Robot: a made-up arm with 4 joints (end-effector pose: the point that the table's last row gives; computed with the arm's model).
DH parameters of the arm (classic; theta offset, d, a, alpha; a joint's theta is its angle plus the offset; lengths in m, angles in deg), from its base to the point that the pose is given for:
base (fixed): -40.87 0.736 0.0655 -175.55
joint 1: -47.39 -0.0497 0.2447 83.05
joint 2: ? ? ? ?
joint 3: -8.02 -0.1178 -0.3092 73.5
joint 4: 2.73 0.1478 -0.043 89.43
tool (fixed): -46.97 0.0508 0 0
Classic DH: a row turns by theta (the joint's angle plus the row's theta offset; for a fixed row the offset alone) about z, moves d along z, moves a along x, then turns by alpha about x.
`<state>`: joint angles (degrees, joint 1 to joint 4).
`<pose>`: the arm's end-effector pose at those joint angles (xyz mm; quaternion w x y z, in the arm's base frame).
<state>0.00 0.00 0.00 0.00</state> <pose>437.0 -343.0 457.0 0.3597 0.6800 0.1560 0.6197</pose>
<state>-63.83 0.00 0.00 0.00</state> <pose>511.6 168.0 490.9 0.0018 0.4661 0.4963 0.7325</pose>
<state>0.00 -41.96 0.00 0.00</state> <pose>650.0 -308.2 624.6 0.3497 0.4249 0.0107 0.8349</pose>
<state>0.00 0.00 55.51 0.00</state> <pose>437.1 -582.5 722.0 0.6349 0.4342 0.4266 0.4758</pose>
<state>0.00 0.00 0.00 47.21</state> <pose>449.3 -350.3 508.4 0.4835 0.3491 0.0571 0.8007</pose>
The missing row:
joint 2: -86.29 -0.1945 0.0042 83.81
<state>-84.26 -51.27 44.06 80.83</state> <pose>523.0 349.2 880.4 0.0515 0.3798 0.2869 -0.8779</pose>
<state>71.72 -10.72 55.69 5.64</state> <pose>-326.6 -599.5 704.4 0.8363 0.5363 0.1005 0.0538</pose>
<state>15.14 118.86 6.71 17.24</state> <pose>-108.1 -381.8 880.1 0.1478 0.8935 0.3840 -0.1801</pose>
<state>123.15 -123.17 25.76 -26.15</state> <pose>-561.1 -287.0 1009.4 0.9764 -0.1370 -0.1431 0.0858</pose>
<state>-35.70 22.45 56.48 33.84</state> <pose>646.8 -256.3 751.4 0.3475 0.0898 0.6203 0.6975</pose>
